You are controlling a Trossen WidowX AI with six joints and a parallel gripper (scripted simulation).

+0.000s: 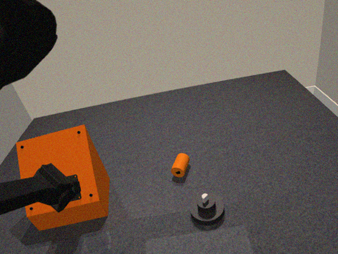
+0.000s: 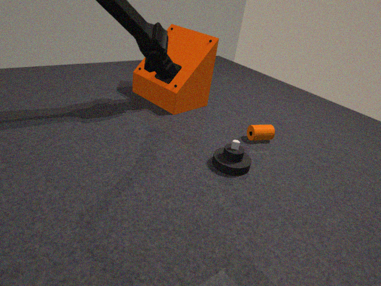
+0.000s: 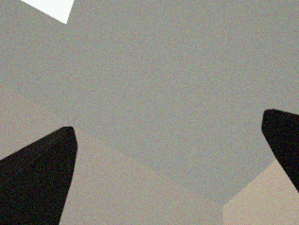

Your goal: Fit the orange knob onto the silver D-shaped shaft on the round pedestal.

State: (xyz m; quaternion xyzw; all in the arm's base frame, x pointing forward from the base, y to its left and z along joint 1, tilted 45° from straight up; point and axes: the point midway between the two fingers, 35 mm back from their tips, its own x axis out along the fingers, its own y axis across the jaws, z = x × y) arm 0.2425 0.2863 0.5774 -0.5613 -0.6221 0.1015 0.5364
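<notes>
The orange knob lies 6 cm ahead of my gripper tip, 28 cm to the left of it and 72 cm below it. Round my gripper tip: round pedestal 8 cm ahead, 10 cm to the left, 71 cm below.
</notes>
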